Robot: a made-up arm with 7 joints.
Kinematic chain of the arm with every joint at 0, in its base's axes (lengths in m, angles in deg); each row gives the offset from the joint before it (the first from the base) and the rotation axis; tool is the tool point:
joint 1: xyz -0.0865 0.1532 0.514 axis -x
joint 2: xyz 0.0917 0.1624 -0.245 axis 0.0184 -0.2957 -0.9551
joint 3: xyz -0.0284 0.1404 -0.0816 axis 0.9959 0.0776 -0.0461
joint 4: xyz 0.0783 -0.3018 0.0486 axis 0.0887 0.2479 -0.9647
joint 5: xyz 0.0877 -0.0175 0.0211 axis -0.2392 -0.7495 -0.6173
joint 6: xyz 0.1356 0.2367 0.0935 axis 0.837 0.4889 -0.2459
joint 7: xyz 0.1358 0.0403 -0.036 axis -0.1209 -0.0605 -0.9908
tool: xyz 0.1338 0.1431 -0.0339
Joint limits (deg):
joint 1: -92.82..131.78
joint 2: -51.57..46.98
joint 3: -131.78..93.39
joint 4: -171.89..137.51
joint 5: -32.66..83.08
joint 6: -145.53..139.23
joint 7: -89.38..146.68
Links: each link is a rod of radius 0.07 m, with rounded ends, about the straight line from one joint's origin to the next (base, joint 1, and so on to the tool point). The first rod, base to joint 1, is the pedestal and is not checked.
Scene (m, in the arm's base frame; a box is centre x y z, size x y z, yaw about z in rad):
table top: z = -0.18
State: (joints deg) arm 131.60 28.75 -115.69 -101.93 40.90 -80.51 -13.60
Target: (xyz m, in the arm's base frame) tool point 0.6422 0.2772 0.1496
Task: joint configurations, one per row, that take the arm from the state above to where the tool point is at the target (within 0.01 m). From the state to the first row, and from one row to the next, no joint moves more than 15 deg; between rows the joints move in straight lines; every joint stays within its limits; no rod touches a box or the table.
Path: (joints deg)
1: 119.86 32.40 -105.94 -88.38 48.62 -81.90 -12.98
2: 108.12 36.04 -96.19 -74.83 56.35 -83.29 -12.36
3: 96.38 39.69 -86.44 -61.29 64.07 -84.68 -11.74
4: 84.64 43.33 -76.69 -47.74 71.79 -86.07 -11.12
5: 72.90 46.98 -66.94 -34.19 79.51 -87.45 -10.51

